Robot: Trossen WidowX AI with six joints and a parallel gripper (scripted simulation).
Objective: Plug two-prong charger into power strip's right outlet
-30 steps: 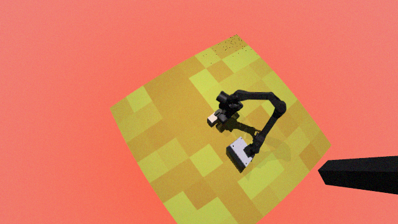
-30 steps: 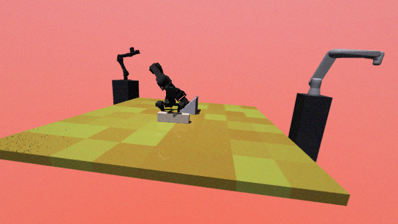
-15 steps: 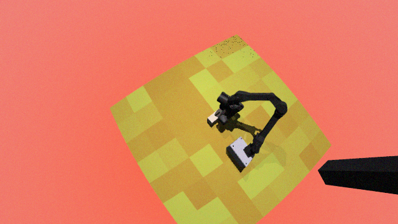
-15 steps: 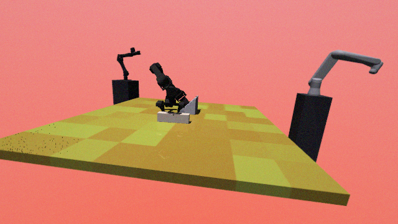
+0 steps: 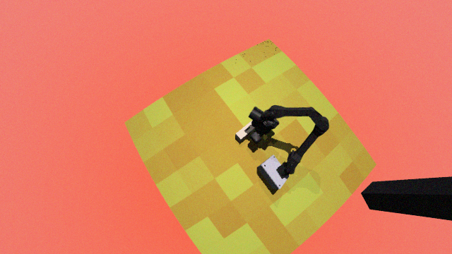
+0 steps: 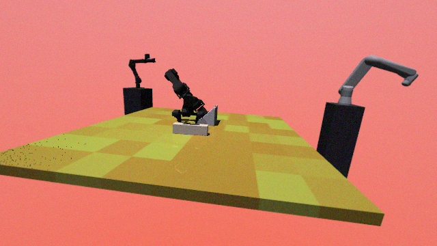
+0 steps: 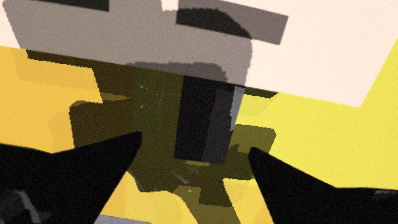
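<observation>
My gripper tip is now 50 mm short of the dark two-prong charger, 10 mm to the right of it and 10 mm below it.
</observation>
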